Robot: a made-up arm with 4 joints.
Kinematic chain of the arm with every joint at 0, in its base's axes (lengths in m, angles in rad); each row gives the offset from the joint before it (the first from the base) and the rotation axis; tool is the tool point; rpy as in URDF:
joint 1: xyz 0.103 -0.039 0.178 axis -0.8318 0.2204 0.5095
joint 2: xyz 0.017 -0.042 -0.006 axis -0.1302 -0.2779 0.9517
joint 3: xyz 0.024 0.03 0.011 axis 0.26 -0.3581 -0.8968
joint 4: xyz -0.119 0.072 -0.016 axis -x
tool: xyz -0.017 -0.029 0.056 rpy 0 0 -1.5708
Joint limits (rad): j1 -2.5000..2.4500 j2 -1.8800..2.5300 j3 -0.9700..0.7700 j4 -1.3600..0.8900
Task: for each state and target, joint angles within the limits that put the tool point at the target. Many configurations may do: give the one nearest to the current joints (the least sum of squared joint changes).
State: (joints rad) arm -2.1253 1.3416 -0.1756 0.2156
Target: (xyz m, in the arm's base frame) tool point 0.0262 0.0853 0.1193
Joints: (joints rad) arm -2.1788 1.1745 -0.1509 0.0603
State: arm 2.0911 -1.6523 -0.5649 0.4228
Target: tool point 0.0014 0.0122 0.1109
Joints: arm 2.4251 -1.2279 -0.8035 0.8567
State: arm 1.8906 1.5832 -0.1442 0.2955
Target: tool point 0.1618 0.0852 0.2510
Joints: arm 2.3362 1.3611 -0.6212 -0.1986
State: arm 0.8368 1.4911 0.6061 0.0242
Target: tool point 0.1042 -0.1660 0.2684
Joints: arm 0.9675 1.4333 0.2197 -0.5176
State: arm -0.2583 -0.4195 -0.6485 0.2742
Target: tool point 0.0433 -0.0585 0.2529
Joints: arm -0.4868 -0.8101 -0.6543 -0.3557
